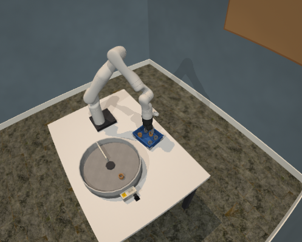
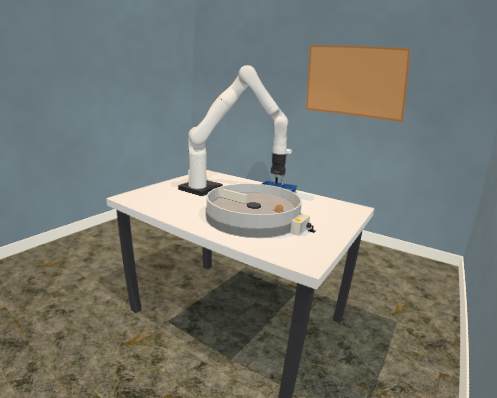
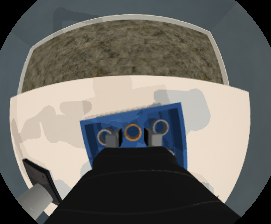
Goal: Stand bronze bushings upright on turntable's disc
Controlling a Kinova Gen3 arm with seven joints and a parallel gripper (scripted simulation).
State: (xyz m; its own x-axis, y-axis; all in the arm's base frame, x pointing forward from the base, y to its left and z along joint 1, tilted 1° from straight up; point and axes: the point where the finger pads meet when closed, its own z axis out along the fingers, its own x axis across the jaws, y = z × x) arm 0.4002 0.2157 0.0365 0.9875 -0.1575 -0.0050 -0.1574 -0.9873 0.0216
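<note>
The blue crate is 30 mm to the right of my hand and 50 mm below it. Also, from my hand: grey turntable disc (20 mm ahead, 410 mm to the right, 20 mm below).
</note>
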